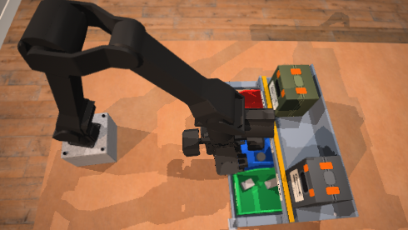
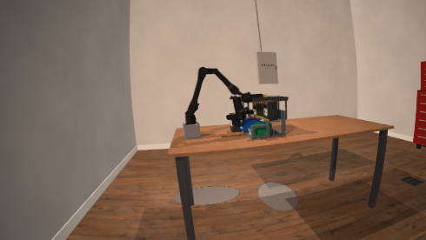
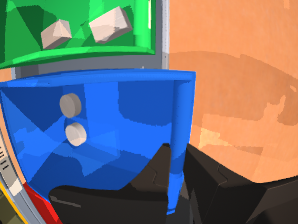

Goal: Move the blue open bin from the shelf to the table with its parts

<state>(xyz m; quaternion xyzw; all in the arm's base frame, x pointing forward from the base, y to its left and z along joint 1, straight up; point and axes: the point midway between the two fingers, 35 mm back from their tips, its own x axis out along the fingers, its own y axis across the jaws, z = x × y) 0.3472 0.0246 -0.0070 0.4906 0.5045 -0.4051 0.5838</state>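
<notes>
My gripper is now 7 cm short of the blue open bin, 3 cm above it and 1 cm to the right of it. Round my hand: red bin 13 cm to the left, 7 cm ahead, 4 cm below; green bin 12 cm ahead, 9 cm to the right, 4 cm below; yellow rail 13 cm ahead, 3 cm to the left, 2 cm above.
</notes>
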